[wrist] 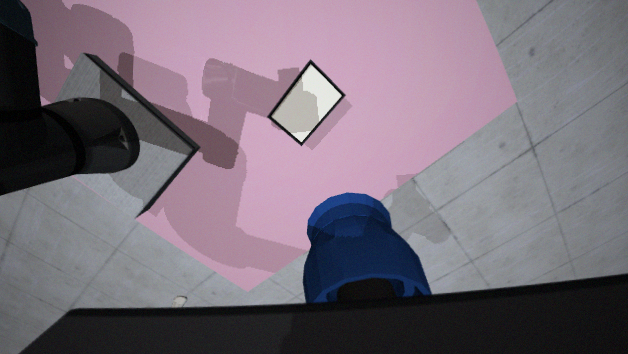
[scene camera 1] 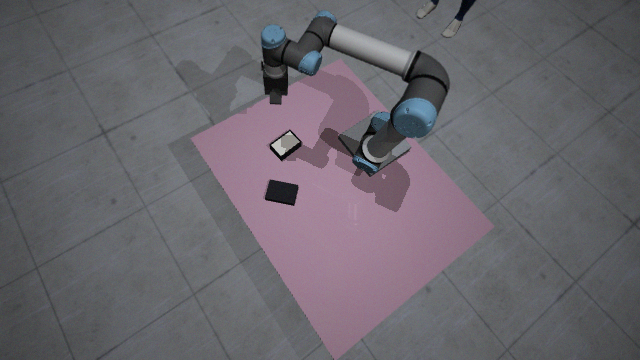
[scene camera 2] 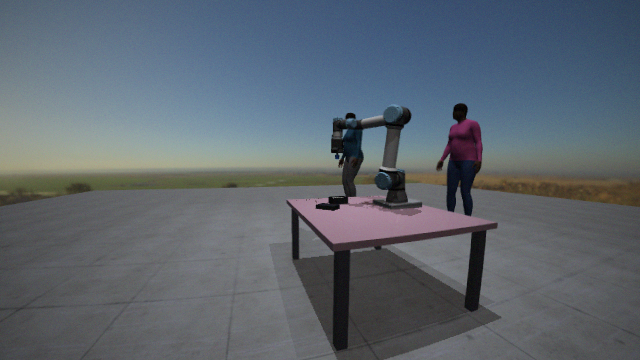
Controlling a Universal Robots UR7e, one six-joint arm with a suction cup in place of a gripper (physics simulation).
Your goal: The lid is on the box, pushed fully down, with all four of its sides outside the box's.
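Where they show: hand, its tool point: [wrist: 349, 230] [scene camera 2: 337, 159]; arm's base, origin of its link: [wrist: 103, 136] [scene camera 2: 396, 201].
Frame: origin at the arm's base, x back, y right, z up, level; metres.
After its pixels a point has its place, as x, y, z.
The box [scene camera 1: 285, 145] @[-0.354, 0.245, 0.004] [scene camera 2: 338, 200] @[-0.364, 0.209, -0.008] [wrist: 307, 103] @[-0.353, 0.252, 0.004] is black-walled with a white inside and stands open side up on the pink table. The lid [scene camera 1: 281, 192] @[-0.500, 0.066, -0.009] [scene camera 2: 327, 206] @[-0.515, 0.023, -0.013] is a flat black rectangle lying on the table apart from the box, turned at a different angle. The lid does not show in the wrist view. My gripper [scene camera 1: 275, 101] @[-0.338, 0.305, 0.299] [scene camera 2: 337, 156] [wrist: 348, 207], a blue suction cup, is open and holds nothing. It hangs high above the table, off towards the edge behind the box in scene camera 1.
The pink table [scene camera 1: 350, 280] @[-0.483, -0.411, -0.036] [scene camera 2: 400, 227] @[-0.336, -0.495, -0.035] [wrist: 400, 60] @[-0.539, 0.318, -0.035] carries the arm's grey base plate [scene camera 1: 352, 136] @[-0.060, 0.103, -0.002] [scene camera 2: 412, 204] @[0.052, -0.107, -0.011] [wrist: 165, 155] @[-0.060, 0.114, -0.001], to the right of the box in scene camera 1. Two people [scene camera 2: 354, 145] [scene camera 2: 464, 145] stand on the floor behind the table in scene camera 2. Arm shadows cross the table.
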